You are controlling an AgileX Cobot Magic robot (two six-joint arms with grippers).
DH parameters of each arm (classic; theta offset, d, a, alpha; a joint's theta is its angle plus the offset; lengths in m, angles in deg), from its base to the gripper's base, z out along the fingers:
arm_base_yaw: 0 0.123 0 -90
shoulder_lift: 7.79 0 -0.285 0
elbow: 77.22 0 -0.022 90
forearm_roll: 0 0.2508 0 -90
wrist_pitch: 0 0 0.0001 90
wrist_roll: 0 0.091 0 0
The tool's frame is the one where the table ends.
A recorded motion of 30 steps. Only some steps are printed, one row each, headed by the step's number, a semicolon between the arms.
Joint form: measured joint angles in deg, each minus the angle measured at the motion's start. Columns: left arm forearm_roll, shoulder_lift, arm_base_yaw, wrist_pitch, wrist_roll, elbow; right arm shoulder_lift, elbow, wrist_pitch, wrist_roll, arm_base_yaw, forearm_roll.
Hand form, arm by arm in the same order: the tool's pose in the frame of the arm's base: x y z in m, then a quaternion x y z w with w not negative. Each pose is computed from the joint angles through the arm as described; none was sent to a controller.
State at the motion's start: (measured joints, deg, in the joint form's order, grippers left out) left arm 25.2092 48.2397 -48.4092 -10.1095 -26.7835 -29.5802; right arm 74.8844 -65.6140 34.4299 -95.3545 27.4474 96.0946
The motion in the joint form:
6: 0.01 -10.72 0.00 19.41 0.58 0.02; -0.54 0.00 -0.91 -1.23 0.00 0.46
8: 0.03 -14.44 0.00 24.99 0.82 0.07; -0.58 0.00 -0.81 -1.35 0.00 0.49
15: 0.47 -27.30 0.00 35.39 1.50 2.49; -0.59 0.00 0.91 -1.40 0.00 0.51
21: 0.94 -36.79 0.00 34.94 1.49 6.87; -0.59 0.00 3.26 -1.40 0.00 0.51
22: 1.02 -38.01 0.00 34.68 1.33 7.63; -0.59 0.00 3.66 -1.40 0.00 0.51
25: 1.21 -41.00 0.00 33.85 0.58 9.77; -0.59 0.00 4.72 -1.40 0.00 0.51
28: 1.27 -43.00 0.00 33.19 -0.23 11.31; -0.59 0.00 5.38 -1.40 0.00 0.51
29: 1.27 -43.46 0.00 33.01 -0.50 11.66; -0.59 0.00 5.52 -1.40 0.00 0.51
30: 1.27 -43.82 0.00 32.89 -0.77 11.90; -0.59 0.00 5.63 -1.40 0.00 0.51
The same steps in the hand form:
6: 0.0977 -0.1006 0.3166 0.28921 0.71758 -0.24176 0.58565; 0.2332 0.1775 0.4117 -0.35087 0.61044 0.36394 0.60976
8: 0.0908 -0.0872 0.3171 0.27944 0.72948 -0.22377 0.58284; 0.2329 0.1774 0.4119 -0.35181 0.60944 0.36403 0.61015
15: 0.0653 -0.0482 0.3115 0.25227 0.73336 -0.20065 0.59857; 0.2304 0.1787 0.4124 -0.36037 0.60265 0.37354 0.60614
21: 0.0487 -0.0295 0.2983 0.23970 0.70463 -0.21626 0.63188; 0.2271 0.1803 0.4129 -0.37174 0.59346 0.38660 0.60013
22: 0.0470 -0.0277 0.2955 0.23782 0.70094 -0.21923 0.63566; 0.2265 0.1806 0.4129 -0.37366 0.59187 0.38881 0.59908
25: 0.0431 -0.0240 0.2873 0.23197 0.69280 -0.22853 0.64342; 0.2250 0.1813 0.4132 -0.37872 0.58762 0.39464 0.59627
28: 0.0408 -0.0220 0.2812 0.22643 0.68795 -0.23710 0.64749; 0.2241 0.1817 0.4133 -0.38186 0.58495 0.39825 0.59449
29: 0.0403 -0.0215 0.2798 0.22463 0.68682 -0.23978 0.64832; 0.2239 0.1818 0.4133 -0.38252 0.58438 0.39901 0.59411
30: 0.0399 -0.0212 0.2789 0.22276 0.68599 -0.24223 0.64894; 0.2237 0.1818 0.4133 -0.38304 0.58393 0.39961 0.59381

